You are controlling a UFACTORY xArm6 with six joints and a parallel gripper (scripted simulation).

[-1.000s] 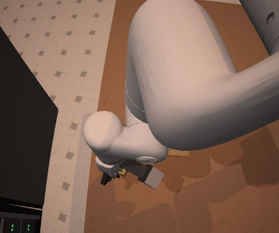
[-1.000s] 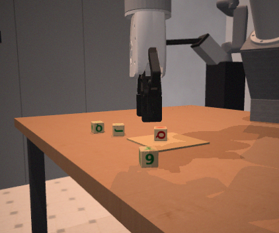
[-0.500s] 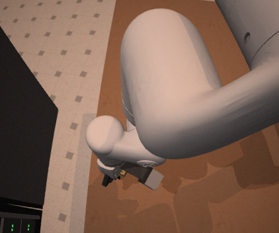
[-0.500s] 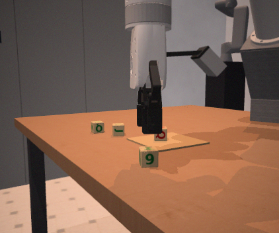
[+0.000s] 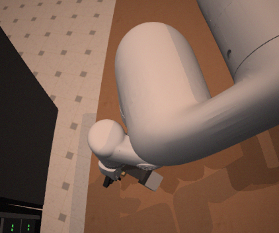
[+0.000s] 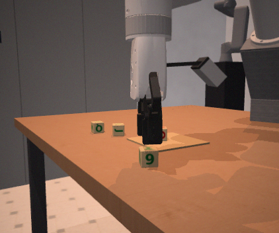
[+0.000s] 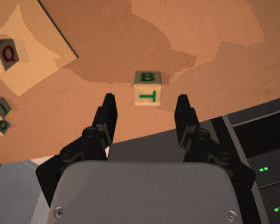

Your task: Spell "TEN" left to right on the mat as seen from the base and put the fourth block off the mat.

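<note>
My gripper is now 50 mm above the T block. The rest, counted from my hand: tan mat 120 mm behind, 140 mm to the right, 60 mm below; then X block 60 mm behind, 260 mm to the right, 50 mm below; then E block 20 mm behind, 330 mm to the right, 50 mm below.
</note>
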